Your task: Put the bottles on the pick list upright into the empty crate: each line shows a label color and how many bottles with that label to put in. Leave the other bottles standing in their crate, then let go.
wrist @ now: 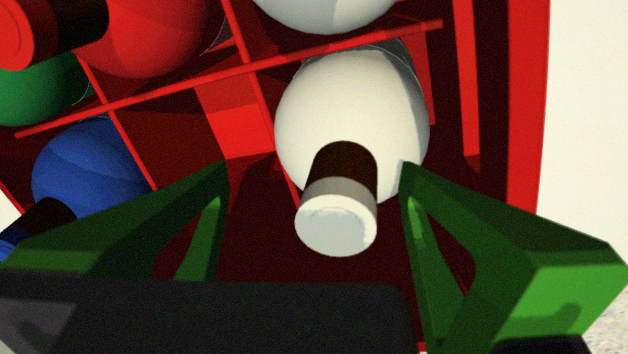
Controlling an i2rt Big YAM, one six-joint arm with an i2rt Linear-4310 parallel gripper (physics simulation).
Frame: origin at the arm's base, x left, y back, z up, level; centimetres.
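Seen in the pictures: gripper, fingertip midpoint: [314, 175].
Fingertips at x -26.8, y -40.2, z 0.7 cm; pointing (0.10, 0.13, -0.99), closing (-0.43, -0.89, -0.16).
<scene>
Offsets run from my fingertips to a thing's top centre. "spot": to the spot under its first point.
A white bottle @(dx -0.6, dy -0.9, dz +2.7 cm) [350, 105] with a dark neck and a white cap stands in a compartment of the red crate @(spot: dx +2.1, dy -6.5, dz +3.9 cm) [527, 110], right of the middle. My gripper [314, 175] is open with nothing held. Its green fingers stand to the left and right of the white bottle's neck and cap, with a wider gap on the left than on the right. A blue bottle @(dx +2.1, dy +15.6, dz +2.7 cm) [87, 165] stands at the left, partly behind the left finger. A red bottle @(spot: dx +7.1, dy +3.8, dz -1.7 cm) [155, 35] and a green bottle @(spot: dx +8.0, dy +12.7, dz -2.5 cm) [35, 95] stand at the upper left. Another white bottle @(spot: dx +4.8, dy -2.5, dz -1.6 cm) [327, 15] shows at the top edge. The pick list and the other crate do not show.
Thin red dividers @(spot: dx +4.8, dy +6.2, dz -4.2 cm) [175, 87] separate the compartments. The compartment between the blue bottle and the nearer white bottle holds no bottle. The crate's wall runs down the right side, close to the right finger. A speckled surface [607, 305] shows at the lower right.
</scene>
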